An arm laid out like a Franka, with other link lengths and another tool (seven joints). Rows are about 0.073 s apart.
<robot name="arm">
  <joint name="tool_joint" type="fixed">
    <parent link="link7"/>
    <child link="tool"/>
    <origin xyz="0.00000 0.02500 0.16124" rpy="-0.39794 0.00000 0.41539"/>
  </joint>
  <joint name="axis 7" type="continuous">
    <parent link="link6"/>
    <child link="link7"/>
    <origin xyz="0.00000 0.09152 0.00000" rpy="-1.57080 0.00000 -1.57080"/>
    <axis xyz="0 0 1"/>
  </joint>
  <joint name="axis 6" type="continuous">
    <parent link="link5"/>
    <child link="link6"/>
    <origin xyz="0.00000 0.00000 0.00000" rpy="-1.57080 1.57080 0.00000"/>
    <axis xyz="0 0 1"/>
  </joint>
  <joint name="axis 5" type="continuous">
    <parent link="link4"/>
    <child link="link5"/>
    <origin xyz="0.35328 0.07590 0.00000" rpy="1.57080 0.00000 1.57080"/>
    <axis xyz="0 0 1"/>
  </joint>
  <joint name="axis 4" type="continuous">
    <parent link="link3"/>
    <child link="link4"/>
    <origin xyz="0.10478 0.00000 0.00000" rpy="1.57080 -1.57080 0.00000"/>
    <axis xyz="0 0 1"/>
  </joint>
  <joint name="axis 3" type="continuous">
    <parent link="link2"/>
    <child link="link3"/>
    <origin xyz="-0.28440 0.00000 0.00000" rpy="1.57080 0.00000 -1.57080"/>
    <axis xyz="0 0 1"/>
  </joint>
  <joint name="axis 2" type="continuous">
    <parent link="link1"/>
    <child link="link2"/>
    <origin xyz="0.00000 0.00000 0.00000" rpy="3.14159 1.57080 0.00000"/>
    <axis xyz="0 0 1"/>
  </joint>
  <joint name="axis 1" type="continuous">
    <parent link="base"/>
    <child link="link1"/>
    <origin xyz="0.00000 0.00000 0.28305" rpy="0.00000 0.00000 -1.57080"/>
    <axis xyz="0 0 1"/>
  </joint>
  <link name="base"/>
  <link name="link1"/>
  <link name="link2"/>
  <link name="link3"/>
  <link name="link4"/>
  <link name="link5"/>
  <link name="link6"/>
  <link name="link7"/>
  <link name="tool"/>
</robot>
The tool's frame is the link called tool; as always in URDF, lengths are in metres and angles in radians. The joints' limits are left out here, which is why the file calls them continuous.
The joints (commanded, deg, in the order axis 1, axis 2, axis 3, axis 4, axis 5, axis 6, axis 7), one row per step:
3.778 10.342 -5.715 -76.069 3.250 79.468 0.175
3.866 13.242 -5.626 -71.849 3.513 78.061 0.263
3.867 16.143 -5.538 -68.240 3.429 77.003 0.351
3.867 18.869 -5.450 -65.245 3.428 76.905 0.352
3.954 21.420 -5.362 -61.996 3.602 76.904 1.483
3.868 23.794 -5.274 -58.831 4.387 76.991 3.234
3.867 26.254 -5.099 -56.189 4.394 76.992 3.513
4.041 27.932 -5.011 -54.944 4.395 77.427 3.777
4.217 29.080 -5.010 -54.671 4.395 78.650 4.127
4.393 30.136 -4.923 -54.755 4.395 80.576 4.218
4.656 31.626 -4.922 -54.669 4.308 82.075 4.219
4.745 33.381 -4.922 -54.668 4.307 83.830 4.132
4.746 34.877 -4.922 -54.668 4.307 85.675 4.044
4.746 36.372 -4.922 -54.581 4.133 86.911 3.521
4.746 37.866 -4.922 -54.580 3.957 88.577 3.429
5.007 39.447 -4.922 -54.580 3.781 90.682 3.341
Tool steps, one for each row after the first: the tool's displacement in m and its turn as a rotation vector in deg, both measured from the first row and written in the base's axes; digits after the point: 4 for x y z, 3 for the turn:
0.0103 0.0038 -0.0002 -0.015 0.079 0.247
0.0204 0.0056 -0.0052 -0.356 0.432 0.365
0.0317 0.0076 -0.0123 -0.586 0.259 0.535
0.0431 0.0110 -0.0160 -0.757 -0.404 -0.297
0.0539 0.0145 -0.0184 -0.347 -1.221 -1.843
0.0632 0.0173 -0.0264 -0.495 -1.395 -1.860
0.0700 0.0206 -0.0356 -0.606 -1.389 -1.834
0.0769 0.0229 -0.0449 -0.713 -1.728 -2.037
0.0849 0.0258 -0.0549 -0.727 -2.510 -1.949
0.0924 0.0288 -0.0695 -0.907 -2.614 -1.733
0.1008 0.0301 -0.0876 -1.019 -2.625 -1.606
0.1086 0.0304 -0.1027 -1.106 -2.983 -1.568
0.1142 0.0301 -0.1183 -1.341 -2.837 -1.063
0.1207 0.0297 -0.1341 -1.610 -3.022 -0.993
0.1278 0.0326 -0.1504 -1.872 -3.562 -0.664

